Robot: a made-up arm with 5 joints.
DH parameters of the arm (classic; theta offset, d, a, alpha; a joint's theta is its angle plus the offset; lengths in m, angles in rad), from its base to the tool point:
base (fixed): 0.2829 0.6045 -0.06 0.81
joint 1: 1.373 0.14 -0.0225 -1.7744
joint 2: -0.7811 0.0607 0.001 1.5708
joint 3: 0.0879 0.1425 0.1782 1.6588
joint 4: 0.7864 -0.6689 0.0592 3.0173
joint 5: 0.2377 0 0.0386 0
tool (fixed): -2.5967 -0.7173 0 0
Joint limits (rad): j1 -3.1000..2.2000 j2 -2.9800..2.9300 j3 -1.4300..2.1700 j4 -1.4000..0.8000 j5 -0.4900..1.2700
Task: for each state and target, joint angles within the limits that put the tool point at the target. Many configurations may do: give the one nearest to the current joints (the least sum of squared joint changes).
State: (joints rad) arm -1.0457 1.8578 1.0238 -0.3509 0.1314
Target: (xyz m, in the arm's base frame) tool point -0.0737 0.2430 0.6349
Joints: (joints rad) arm -0.8503 2.6041 0.6942 -0.5399 0.1966
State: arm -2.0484 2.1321 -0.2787 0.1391 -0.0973
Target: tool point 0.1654 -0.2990 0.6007
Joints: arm -2.2417 1.5927 -0.5456 0.0793 -0.1709
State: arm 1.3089 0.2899 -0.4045 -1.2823 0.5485
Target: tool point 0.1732 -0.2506 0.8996
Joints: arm 1.1955 -0.3944 -0.7515 -0.9545 0.3936
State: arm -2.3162 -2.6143 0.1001 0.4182 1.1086
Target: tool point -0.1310 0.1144 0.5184
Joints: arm -2.2699 -2.9539 0.1998 0.1218 0.8598
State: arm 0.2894 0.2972 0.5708 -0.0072 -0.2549
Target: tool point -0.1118 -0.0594 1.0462
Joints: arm -0.2511 0.9400 0.4952 -0.4309 -0.2780
